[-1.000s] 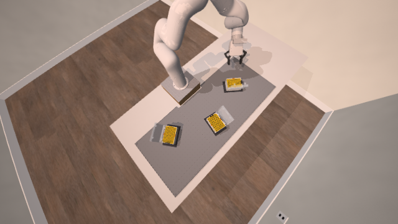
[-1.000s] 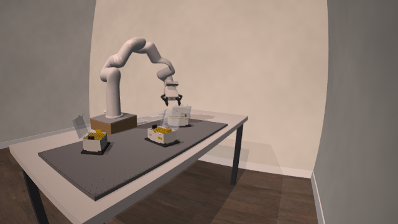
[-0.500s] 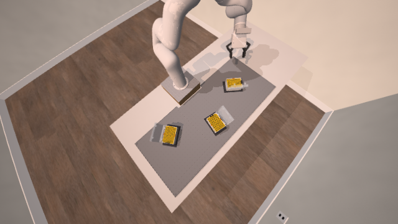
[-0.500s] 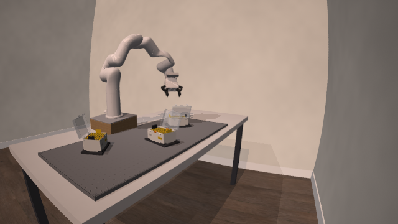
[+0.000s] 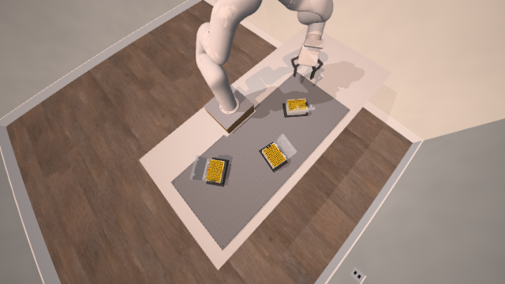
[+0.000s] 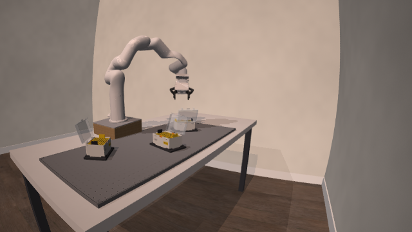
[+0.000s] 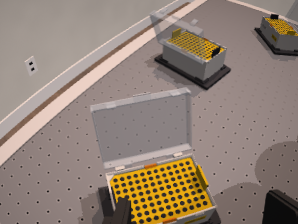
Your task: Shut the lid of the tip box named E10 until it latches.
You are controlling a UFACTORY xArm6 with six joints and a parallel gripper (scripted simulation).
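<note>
My hand is 130 mm to the left of the lid, 100 mm above it and 90 mm short of it. The rest, counted from my hand: tip box (130 mm below, 90 mm to the right, 60 mm ahead).
</note>
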